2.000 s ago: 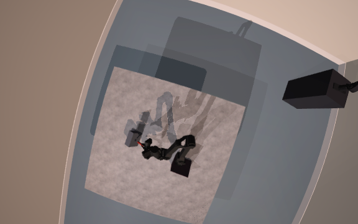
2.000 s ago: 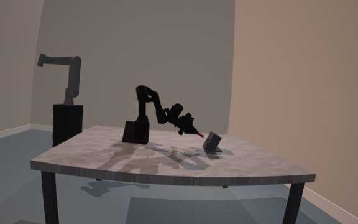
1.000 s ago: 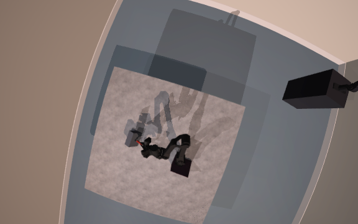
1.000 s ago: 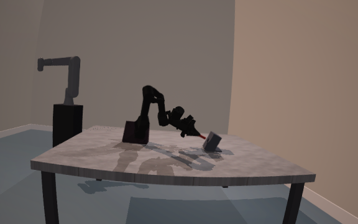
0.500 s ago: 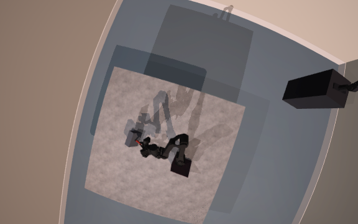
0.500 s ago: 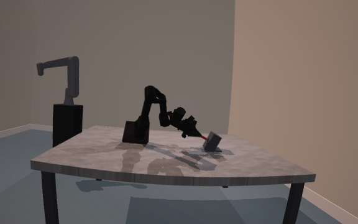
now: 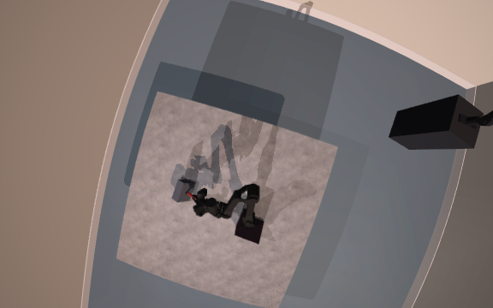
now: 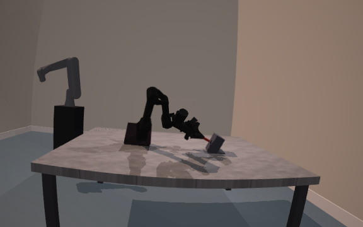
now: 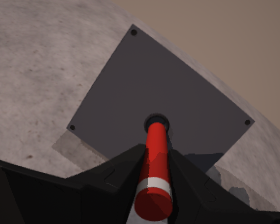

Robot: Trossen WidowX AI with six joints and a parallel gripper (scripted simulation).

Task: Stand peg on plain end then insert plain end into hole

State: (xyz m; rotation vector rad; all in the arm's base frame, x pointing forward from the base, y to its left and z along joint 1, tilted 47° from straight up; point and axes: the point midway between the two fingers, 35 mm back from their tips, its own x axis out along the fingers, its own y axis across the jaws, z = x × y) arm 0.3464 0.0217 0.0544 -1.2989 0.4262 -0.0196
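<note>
My gripper tip is now 70 mm short of the sloped panel and 30 mm above it. The rest, counted from my gripper tip: red peg (20 mm behind, 10 mm above).
</note>
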